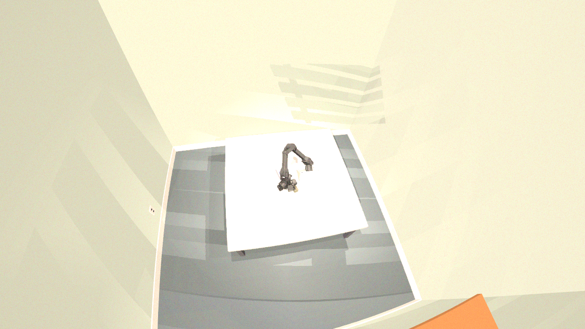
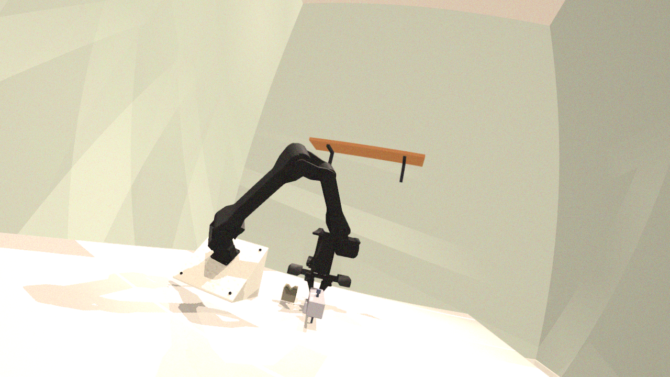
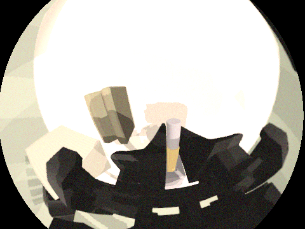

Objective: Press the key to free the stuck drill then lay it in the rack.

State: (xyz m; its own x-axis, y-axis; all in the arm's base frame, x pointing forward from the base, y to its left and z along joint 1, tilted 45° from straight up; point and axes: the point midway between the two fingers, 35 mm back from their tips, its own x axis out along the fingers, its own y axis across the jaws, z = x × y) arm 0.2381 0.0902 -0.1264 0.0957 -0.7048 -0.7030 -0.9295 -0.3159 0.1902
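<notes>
The drill lies 10 mm ahead of my gripper tip, 40 mm to the right of it and 40 mm above it. Round my gripper tip: light grey box (50 mm ahead, 130 mm to the right, 30 mm above); then rack (80 mm behind, 10 mm above); then small dark key (60 mm ahead, 150 mm to the right, 40 mm above).
</notes>
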